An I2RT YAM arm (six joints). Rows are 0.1 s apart.
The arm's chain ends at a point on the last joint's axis. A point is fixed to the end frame.
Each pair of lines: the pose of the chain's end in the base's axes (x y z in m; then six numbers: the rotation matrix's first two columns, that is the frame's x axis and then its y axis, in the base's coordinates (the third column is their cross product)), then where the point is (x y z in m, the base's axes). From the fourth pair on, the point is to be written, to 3 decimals.
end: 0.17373, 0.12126, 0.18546, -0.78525, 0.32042, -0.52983, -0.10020, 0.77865, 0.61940
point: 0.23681 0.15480 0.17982
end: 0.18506, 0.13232, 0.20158, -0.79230, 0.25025, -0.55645, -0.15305, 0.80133, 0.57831
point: 0.24631 0.16897 0.19519
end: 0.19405, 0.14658, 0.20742, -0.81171, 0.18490, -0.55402, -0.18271, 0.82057, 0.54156
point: 0.25336 0.18573 0.19821
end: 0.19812, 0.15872, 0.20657, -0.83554, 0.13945, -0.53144, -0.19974, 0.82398, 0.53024
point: 0.255 0.200 0.195
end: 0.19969, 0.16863, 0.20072, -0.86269, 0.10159, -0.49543, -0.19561, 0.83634, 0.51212
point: 0.255 0.211 0.185
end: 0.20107, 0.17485, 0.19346, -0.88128, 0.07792, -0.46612, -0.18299, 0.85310, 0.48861
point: 0.256 0.217 0.174
